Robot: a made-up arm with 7 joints. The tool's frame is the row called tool.
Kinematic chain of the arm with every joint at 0, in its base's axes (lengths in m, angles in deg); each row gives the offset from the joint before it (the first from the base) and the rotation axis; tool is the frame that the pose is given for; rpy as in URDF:
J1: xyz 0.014 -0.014 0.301 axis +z
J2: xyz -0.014 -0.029 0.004 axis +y
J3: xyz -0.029 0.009 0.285 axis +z
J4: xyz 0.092 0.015 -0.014 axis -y
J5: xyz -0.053 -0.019 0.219 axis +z
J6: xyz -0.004 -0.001 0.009 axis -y
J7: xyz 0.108 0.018 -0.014 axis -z
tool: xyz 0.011 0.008 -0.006 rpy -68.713 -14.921 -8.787
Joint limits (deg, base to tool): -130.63..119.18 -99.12..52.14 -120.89..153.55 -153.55..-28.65 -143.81..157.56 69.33..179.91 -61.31..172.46
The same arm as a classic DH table. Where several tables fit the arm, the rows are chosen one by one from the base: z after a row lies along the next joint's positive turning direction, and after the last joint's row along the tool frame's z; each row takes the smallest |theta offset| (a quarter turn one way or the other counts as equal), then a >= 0, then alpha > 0; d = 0 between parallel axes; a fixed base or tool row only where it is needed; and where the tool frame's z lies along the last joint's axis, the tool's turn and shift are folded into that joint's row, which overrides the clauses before.
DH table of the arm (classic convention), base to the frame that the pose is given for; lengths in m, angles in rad. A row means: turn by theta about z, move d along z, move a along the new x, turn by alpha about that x. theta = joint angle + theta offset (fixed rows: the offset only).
base (fixed): a 0.0198; alpha 0.0000; d 0.0000; theta offset -0.7854
J1: a -0.0140; alpha -1.5708; d 0.3050; theta offset 0.7854
J2: a -0.0290; alpha 1.5708; d -0.0200; theta offset 0.0000
J3: a 0.0920; alpha 1.5708; d 0.2710; theta offset 0.0000
J4: a -0.0530; alpha -1.5708; d 0.0040; theta offset 0.0000
J5: a -0.0040; alpha 1.5708; d 0.2280; theta offset 0.0000
J6: a 0.1080; alpha 1.5708; d -0.0170; theta offset 0.0000
J7: a 0.0106; alpha 1.9292; d 0.0232; theta offset 0.0534
tool (fixed): a 0.0000; alpha 0.0000; d 0.0092; theta offset -0.2785
Joint limits (rad, base to tool): -2.2799..2.0801 -1.7300..0.9100 -2.1099..2.6800 -2.6800..-0.5000 -2.5100..2.7499 1.2100..3.1400 -1.0701..3.0100

